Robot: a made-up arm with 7 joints.
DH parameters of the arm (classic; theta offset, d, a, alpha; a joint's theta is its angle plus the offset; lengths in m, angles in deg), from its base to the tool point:
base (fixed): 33.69 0 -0.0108 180
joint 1: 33.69 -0.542 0.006 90
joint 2: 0 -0.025 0.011 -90
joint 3: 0 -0.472 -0.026 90
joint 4: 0 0.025 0.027 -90
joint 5: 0 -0.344 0.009 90
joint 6: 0 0.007 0.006 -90
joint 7: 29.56 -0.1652 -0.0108 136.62
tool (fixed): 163.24 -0.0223 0 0
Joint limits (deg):
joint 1: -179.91..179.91
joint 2: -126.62..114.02
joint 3: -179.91..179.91
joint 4: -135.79..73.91
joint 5: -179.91..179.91
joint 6: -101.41..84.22
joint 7: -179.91..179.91
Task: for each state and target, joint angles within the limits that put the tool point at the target. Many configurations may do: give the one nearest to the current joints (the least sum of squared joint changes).
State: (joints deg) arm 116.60 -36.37 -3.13 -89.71 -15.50 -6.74 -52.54
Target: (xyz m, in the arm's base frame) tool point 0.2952 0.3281 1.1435
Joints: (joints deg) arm 125.13 3.69 7.66 -81.74 -15.67 -4.86 -52.69
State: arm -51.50 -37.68 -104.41 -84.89 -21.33 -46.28 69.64
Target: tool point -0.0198 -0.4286 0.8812
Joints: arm -18.18 -52.76 -113.13 -97.20 -23.74 -65.25 67.81
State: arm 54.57 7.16 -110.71 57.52 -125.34 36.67 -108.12
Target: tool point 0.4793 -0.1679 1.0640
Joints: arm 67.53 41.11 -86.94 73.91 -114.84 34.98 -106.55
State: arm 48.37 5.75 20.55 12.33 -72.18 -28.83 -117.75
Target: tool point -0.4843 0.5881 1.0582
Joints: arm 51.16 -43.62 20.60 -22.74 -66.82 -43.23 -117.56
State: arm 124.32 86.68 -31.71 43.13 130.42 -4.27 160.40
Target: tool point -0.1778 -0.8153 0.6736
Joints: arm 119.31 58.82 -42.99 53.02 129.85 -9.09 159.93
